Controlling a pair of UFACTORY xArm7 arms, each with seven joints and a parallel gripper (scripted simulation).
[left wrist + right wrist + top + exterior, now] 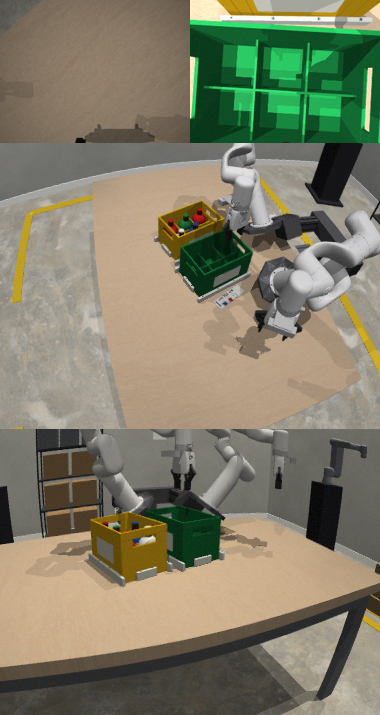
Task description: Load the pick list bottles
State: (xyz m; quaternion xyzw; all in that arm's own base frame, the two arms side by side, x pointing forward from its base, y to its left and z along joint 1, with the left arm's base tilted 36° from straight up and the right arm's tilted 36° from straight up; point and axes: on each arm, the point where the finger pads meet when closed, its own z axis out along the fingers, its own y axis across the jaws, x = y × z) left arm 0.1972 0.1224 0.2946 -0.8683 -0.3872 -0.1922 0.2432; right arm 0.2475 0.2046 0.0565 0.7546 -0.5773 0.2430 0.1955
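Now: right hand 14 cm short of the blue bottle, 20 cm to the left of it and 20 cm above it. The rest, counted from my right hand: white bottle (21 cm ahead, 15 cm to the right, 20 cm below); green crate (6 cm ahead, 1 cm to the right, 20 cm below); pick list (12 cm to the left, 28 cm below).
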